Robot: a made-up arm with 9 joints.
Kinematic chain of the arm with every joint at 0, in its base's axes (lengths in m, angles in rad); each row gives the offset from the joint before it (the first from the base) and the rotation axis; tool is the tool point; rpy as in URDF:
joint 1: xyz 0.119 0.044 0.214 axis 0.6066 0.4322 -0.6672
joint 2: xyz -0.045 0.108 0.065 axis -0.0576 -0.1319 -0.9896
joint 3: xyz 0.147 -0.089 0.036 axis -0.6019 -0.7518 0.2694
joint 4: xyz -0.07 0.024 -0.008 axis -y
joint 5: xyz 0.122 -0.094 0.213 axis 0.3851 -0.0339 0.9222
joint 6: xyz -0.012 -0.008 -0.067 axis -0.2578 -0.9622 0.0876
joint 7: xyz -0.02 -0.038 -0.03 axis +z
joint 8: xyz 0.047 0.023 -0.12 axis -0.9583 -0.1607 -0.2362
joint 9: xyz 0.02 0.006 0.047 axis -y
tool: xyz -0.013 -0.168 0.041 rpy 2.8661 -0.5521 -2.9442
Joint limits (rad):
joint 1: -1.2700..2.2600
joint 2: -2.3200..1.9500
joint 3: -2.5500..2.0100
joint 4: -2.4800..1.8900
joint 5: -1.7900..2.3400
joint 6: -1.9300..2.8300
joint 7: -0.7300..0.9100
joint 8: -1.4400..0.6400
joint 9: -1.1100..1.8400
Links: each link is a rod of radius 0.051 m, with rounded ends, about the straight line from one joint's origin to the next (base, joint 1, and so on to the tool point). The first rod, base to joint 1, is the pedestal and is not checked.
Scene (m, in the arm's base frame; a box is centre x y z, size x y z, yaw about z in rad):
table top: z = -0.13
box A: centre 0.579 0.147 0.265 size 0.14 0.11 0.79 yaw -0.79
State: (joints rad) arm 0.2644 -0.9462 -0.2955 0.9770 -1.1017 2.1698 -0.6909 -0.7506 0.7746
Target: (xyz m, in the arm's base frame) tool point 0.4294 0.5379 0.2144
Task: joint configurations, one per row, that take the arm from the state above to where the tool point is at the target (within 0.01 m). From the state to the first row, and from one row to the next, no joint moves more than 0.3 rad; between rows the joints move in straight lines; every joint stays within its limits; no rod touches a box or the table.
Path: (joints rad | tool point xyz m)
1: -0.0033 -0.9809 -0.0881 0.8576 -0.9876 2.0254 -0.6987 -0.8885 0.5893 | 0.3587 -0.1864 0.5531
2: -0.2710 -1.0156 0.1193 0.7382 -0.8735 1.8809 -0.7065 -1.0264 0.4040 | 0.3928 -0.0269 0.6324
3: -0.5388 -1.0503 0.3267 0.6189 -0.7593 1.7365 -0.7144 -1.1642 0.2188 | 0.3485 0.1707 0.6806
4: -0.8065 -1.0851 0.5341 0.4995 -0.6452 1.5920 -0.7222 -1.3021 0.0335 | 0.2206 0.3607 0.6666
5: -1.0742 -1.1198 0.7415 0.3801 -0.5311 1.4476 -0.7300 -1.4400 -0.1518 | 0.0334 0.4906 0.5767
6: -0.9697 -1.2282 0.4920 0.3723 -0.5287 1.4982 -0.7300 -1.3262 0.0162 | 0.1415 0.5411 0.5414
7: -0.8653 -1.3366 0.2426 0.3646 -0.5264 1.5489 -0.7300 -1.2124 0.1842 | 0.2383 0.5694 0.4871
8: -0.7608 -1.4451 -0.0069 0.3568 -0.5240 1.5995 -0.7300 -1.0987 0.3522 | 0.3172 0.5792 0.4206
9: -0.6564 -1.5535 -0.2563 0.3491 -0.5217 1.6502 -0.7300 -0.9849 0.5203 | 0.3750 0.5745 0.3489
10: -0.5519 -1.6620 -0.5058 0.3413 -0.5193 1.7008 -0.7300 -0.8711 0.6883 | 0.4116 0.5596 0.2783
11: -0.4474 -1.7704 -0.7552 0.3335 -0.5169 1.7514 -0.7300 -0.7573 0.8563 | 0.4294 0.5379 0.2144

